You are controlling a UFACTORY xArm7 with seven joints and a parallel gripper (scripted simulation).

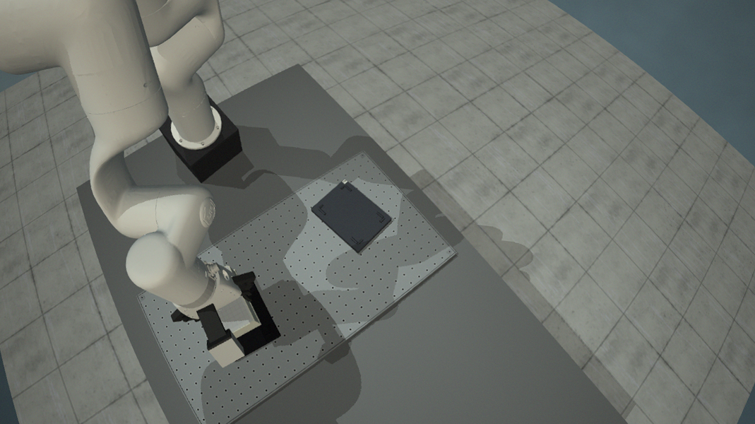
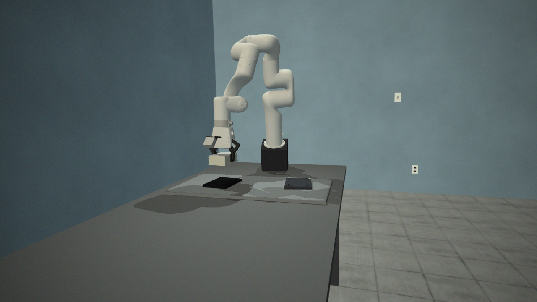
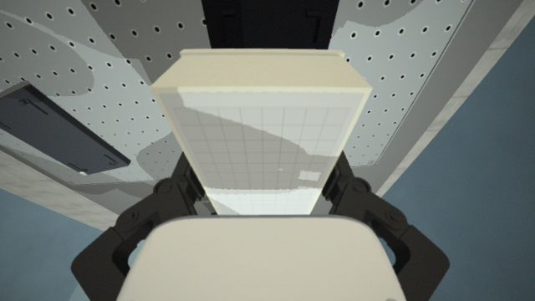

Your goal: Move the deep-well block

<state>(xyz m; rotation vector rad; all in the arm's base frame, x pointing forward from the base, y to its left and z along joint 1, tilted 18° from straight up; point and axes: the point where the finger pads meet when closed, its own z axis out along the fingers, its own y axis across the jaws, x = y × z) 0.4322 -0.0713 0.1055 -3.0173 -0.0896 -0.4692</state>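
Right now my hand is 10 mm to the left of the black plate nest N2 and 110 mm above it. Also, from my hand: dark plate nest N1 (120 mm behind, 330 mm to the left, 110 mm below); then cream 96-well deep-well block (right at my hand).
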